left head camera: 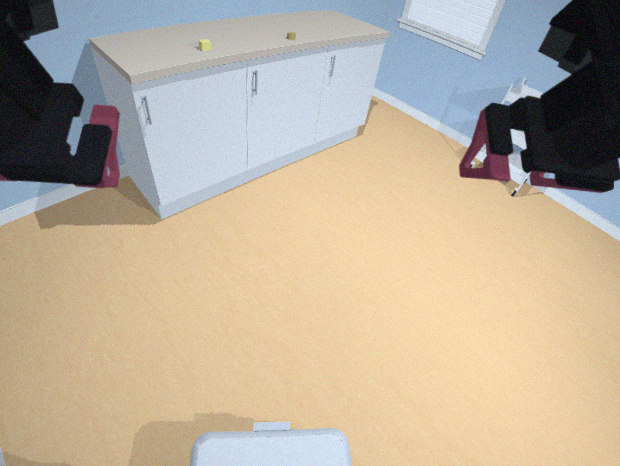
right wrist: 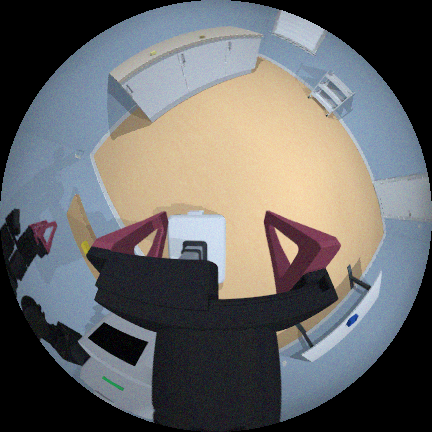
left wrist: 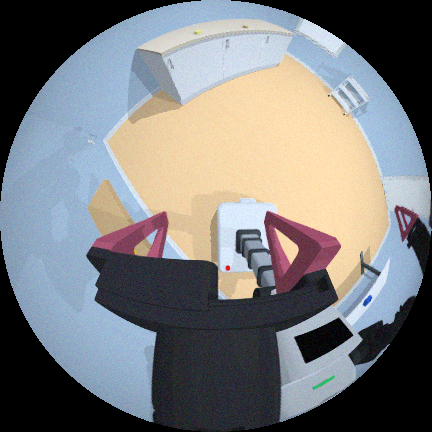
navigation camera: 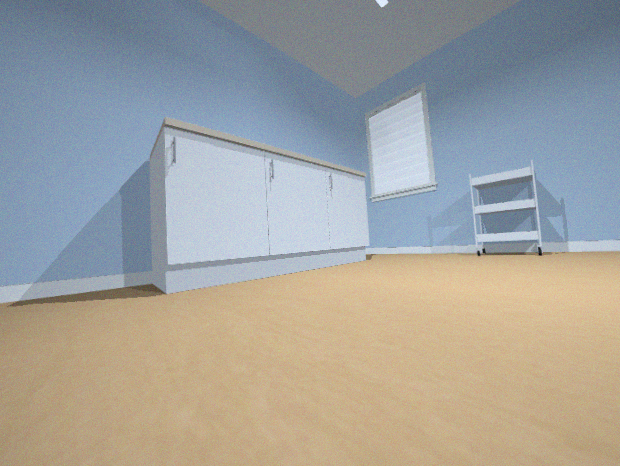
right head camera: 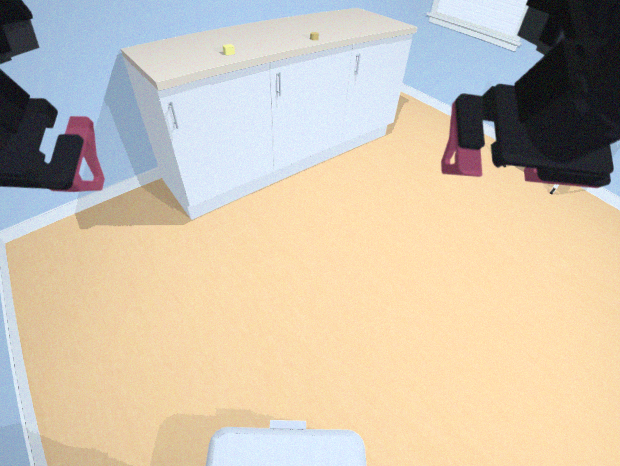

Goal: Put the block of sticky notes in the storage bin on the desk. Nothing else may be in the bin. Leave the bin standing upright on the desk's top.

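Frame: origin at the left arm's base, x ahead, y left, z up, level; metres.
Where they show: left gripper, fingertip midpoint: [left head camera: 67, 177] [right wrist: 51, 222] [left wrist: 215, 216] [right head camera: 59, 182]; right gripper, fingertip midpoint: [left head camera: 497, 175] [right wrist: 215, 215] [left wrist: 397, 207] [right head camera: 485, 171].
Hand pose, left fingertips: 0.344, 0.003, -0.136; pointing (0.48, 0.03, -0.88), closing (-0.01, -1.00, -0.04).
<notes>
Things, the pixels of their top centre, and the offset from my left fingertips, as dx, dy, dz. "pt": a spot on its surface instead. Level surfaces: height alone.
- small light-yellow block at its top centre: [left head camera: 204, 41] [right head camera: 228, 45] [left wrist: 197, 30] [right wrist: 152, 51] +1.499, +0.142, -0.326
- yellow item at its top centre: [right wrist: 83, 248] -0.235, +0.495, -0.433
- desk at its surface level: dz -0.554
- white cabinet at a spot on its surface: [left head camera: 200, 135] [right head camera: 226, 137] pt +1.331, +0.173, -0.762
- small brown object at its top centre: [left head camera: 291, 32] [right head camera: 314, 33] +1.786, -0.294, -0.330
- wooden shelf at its surface level: dz -0.474
A small light-yellow block [left head camera: 204, 45] [right head camera: 228, 49] [left wrist: 198, 32] [right wrist: 153, 53] lies on the white cabinet's top. A yellow item [right wrist: 85, 247] on the wall shelf shows partly in the right wrist view. I cannot tell which is the sticky notes. A white table or desk [left wrist: 382, 275] [right wrist: 367, 297] with dark legs bears a small blue object [left wrist: 368, 300] [right wrist: 352, 320]; a storage bin cannot be made out. My left gripper [left wrist: 215, 216] is open and empty, in the air, far from the cabinet. My right gripper [right wrist: 215, 215] [left head camera: 518, 175] is also open, empty and far from it.
The white cabinet [left head camera: 200, 135] [right head camera: 225, 135] [navigation camera: 215, 200] stands ahead, with a small brown object [left head camera: 291, 36] [right head camera: 314, 36] on top. A white cart [navigation camera: 505, 205] [left wrist: 336, 96] stands by the wall at the right. A wooden shelf [left wrist: 106, 205] [right wrist: 77, 215] is at the left.
</notes>
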